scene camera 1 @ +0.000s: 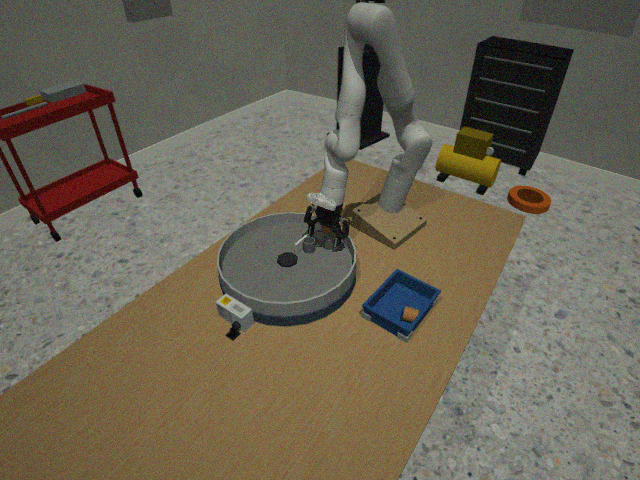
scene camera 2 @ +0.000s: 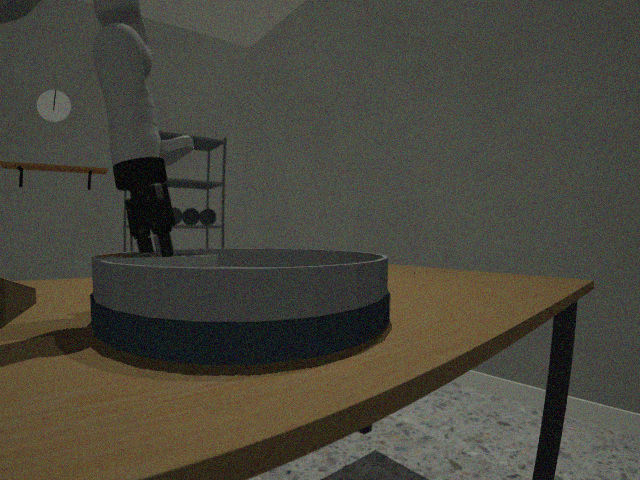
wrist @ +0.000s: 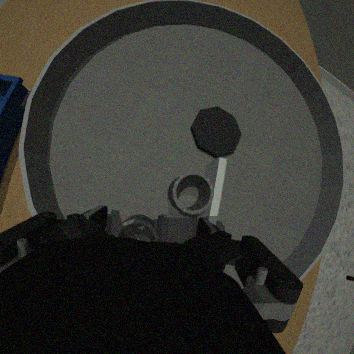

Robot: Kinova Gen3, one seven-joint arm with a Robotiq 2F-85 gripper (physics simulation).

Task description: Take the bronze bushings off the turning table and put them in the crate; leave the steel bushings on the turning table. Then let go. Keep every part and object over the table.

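Where they show: gripper, fingertip midpoint: (scene camera 1: 323, 241) (wrist: 151, 222); arm's base, link origin: (scene camera 1: 389, 204).
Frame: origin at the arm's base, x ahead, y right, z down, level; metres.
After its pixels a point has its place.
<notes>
The turning table (scene camera 1: 289, 308) @[x 0.606, y -0.132, z -0.012 m] (scene camera 2: 237, 294) @[x 0.411, y 0.232, z -0.008 m] (wrist: 150, 90) @[x 0.489, y -0.062, z 0.004 m] is a round grey tray with a raised rim. My gripper (scene camera 1: 325, 240) @[x 0.350, y 0.000, z -0.021 m] (scene camera 2: 156, 252) @[x 0.350, y 0.000, z -0.021 m] (wrist: 151, 222) @[x 0.350, y 0.000, z -0.021 m] is open and empty, its fingertips low over the part of the turning table nearest the arm's base. A bronze bushing (scene camera 1: 326, 229) @[x 0.304, y 0.032, z -0.027 m] shows partly between the fingers in scene view 1; the gripper hides it in the wrist view. A steel bushing (scene camera 1: 309, 244) (wrist: 190, 195) stands upright beside the fingers. More grey bushings (wrist: 140, 227) show between the fingertips, partly hidden. One bronze bushing (scene camera 1: 409, 313) @[x 0.369, y -0.354, z 0.018 m] lies in the blue crate (scene camera 1: 381, 321) @[x 0.434, y -0.311, z 0.034 m] (wrist: 17, 107) @[x 0.408, y -0.248, z 0.034 m].
A dark hub (scene camera 1: 287, 259) @[x 0.476, y 0.028, z -0.004 m] (wrist: 216, 132) @[x 0.470, y 0.032, z -0.004 m] sits mid-turntable, with a pale strip (wrist: 218, 187) @[x 0.403, y 0.045, z -0.032 m] running from it. A white box (scene camera 1: 235, 311) @[x 0.712, y -0.032, z -0.001 m] stands against the turntable's outer wall. The arm's base plate (scene camera 1: 387, 227) @[x 0.102, y -0.070, z 0.016 m] is behind the crate. The wooden table's edge (scene camera 1: 451, 379) @[x 0.440, y -0.537, z 0.058 m] runs beyond the crate.
</notes>
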